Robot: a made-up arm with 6 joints.
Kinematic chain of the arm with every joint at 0, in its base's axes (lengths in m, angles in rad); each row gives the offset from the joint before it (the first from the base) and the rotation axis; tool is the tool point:
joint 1: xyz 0 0 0.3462 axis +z
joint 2: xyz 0 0 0 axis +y
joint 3: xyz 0 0 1.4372 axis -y
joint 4: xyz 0 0 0 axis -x
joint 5: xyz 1.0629 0 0 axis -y
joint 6: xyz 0 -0.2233 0 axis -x
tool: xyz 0 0 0
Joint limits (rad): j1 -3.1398..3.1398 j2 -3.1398..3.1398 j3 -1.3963..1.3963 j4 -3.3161..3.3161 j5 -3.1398..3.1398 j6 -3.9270..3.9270
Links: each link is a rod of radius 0.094 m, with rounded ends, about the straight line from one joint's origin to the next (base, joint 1, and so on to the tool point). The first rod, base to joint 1, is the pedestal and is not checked.
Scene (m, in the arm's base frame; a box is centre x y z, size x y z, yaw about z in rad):
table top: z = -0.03
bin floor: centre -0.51 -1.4 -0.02 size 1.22 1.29 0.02 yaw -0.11
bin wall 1: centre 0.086 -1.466 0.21 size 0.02 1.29 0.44 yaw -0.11
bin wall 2: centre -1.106 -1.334 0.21 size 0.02 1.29 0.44 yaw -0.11
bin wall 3: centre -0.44 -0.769 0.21 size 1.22 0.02 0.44 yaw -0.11
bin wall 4: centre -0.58 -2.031 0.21 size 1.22 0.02 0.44 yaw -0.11
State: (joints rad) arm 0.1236 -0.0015 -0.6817 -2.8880 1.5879 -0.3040
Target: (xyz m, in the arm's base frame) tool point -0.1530 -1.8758 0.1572
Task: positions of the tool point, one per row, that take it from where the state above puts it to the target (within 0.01 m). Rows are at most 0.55 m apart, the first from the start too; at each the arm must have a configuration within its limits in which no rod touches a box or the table.
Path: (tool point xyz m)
1: 0.9803 0.0745 1.0755
2: 1.1184 -0.2574 1.0622
3: 1.1361 -0.6501 1.0319
4: 1.0124 -1.0589 0.9852
5: 0.7435 -1.4322 0.9228
6: 0.3442 -1.7192 0.8452
7: -0.1530 -1.8758 0.7541
8: -0.1577 -1.8992 0.4542
9: -0.1531 -1.8758 0.1572

